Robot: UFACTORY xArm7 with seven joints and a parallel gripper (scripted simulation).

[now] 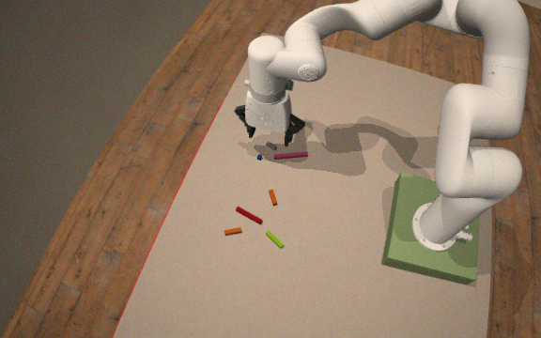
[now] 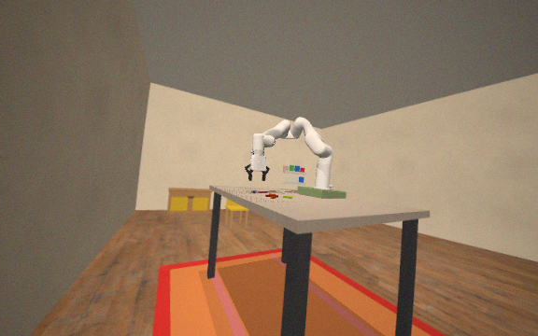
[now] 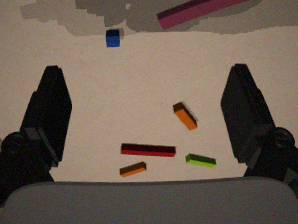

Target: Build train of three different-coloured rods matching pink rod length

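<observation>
Now: the grey rod 30 mm to the right of my hand and 80 mm below it. The rest, counted from my hand: blue rod 20 mm ahead, 20 mm to the left, 80 mm below; then pink rod 60 mm behind, 20 mm to the right, 80 mm below; then red rod 10 mm behind, 180 mm to the left, 80 mm below.
</observation>
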